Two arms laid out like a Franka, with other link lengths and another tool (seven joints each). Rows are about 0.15 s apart.
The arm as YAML. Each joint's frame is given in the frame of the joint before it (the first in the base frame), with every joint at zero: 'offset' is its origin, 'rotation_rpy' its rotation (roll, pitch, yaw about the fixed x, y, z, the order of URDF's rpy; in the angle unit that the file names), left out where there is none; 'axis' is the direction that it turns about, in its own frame. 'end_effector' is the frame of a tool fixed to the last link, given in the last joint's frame.
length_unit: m
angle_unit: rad
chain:
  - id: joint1
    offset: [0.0, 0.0, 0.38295]
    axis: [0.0, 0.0, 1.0]
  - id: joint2
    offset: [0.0, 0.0, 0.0]
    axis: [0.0, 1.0, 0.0]
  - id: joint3
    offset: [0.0, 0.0, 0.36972]
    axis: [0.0, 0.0, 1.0]
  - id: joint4
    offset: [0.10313, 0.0, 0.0]
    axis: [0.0, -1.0, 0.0]
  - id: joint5
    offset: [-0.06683, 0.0, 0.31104]
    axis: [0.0, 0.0, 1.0]
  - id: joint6
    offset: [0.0, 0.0, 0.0]
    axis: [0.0, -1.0, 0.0]
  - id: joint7
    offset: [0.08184, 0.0, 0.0]
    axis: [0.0, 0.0, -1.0]
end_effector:
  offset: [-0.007, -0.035, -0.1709]
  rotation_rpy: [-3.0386, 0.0, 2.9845]
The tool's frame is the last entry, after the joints.
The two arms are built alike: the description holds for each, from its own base.
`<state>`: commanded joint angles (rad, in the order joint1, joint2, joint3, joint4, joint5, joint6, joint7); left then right.
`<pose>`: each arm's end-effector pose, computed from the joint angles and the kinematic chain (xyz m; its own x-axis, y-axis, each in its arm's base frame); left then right.
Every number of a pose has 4 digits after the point.
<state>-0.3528 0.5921 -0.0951 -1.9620 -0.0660 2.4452 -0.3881 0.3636 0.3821 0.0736 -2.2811 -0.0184 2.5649 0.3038</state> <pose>0.5184 -0.2891 0.2356 -0.9800 0.1528 0.1276 0.1312 0.9778 -0.1634 0.4519 0.1766 0.2657 -0.9954 0.0129 0.0951 0.0006 0.9917 -0.1283</pose>
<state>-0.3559 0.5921 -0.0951 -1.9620 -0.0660 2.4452 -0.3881 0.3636 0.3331 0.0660 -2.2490 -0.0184 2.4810 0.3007</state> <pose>0.5175 -0.2907 0.2356 -0.9795 0.1558 0.1276 0.1342 0.9774 -0.1634 0.4568 0.1739 0.2939 -0.9953 0.0172 0.0949 0.0041 0.9907 -0.1357</pose>
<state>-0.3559 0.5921 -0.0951 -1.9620 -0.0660 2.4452 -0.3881 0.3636 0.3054 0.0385 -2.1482 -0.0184 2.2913 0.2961</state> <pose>0.5175 -0.2907 0.2356 -0.9795 0.1558 0.1276 0.1342 0.9774 -0.1634 0.4690 0.1633 0.3277 -0.9885 0.0434 0.1450 0.0181 0.9850 -0.1718</pose>
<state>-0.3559 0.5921 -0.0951 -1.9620 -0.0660 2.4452 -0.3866 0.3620 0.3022 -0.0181 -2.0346 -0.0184 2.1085 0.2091</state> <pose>0.5174 -0.2906 0.2356 -0.9793 0.1573 0.1275 0.1357 0.9772 -0.1636 0.4887 0.1383 0.3566 -0.9786 0.0208 0.2047 -0.0206 0.9800 -0.1981</pose>
